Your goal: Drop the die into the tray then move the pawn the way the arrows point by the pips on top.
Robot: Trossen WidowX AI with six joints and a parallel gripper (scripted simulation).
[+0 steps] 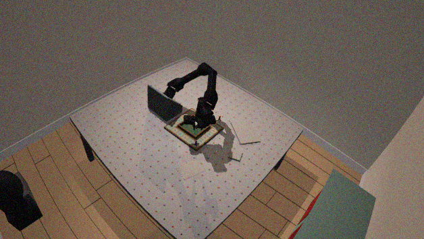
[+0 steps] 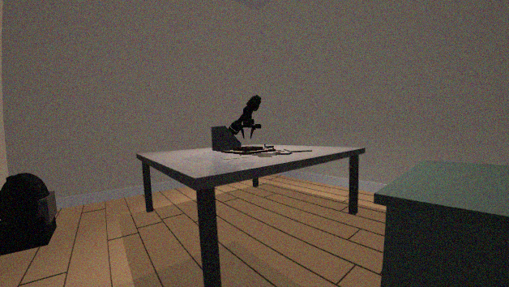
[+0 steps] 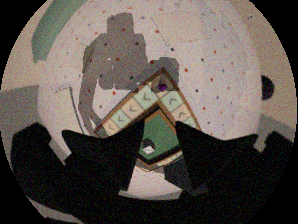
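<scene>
My gripper tip is now 7 cm above the purple pawn, 4 cm to the left of it and 2 cm short of it. Also, from my gripper tip: grey die 9 cm to the left, 7 cm below, 7 cm behind; pale sheet 21 cm to the right, 11 cm ahead, 10 cm below; green dice tray 9 cm below, 8 cm to the left, 8 cm behind.
</scene>
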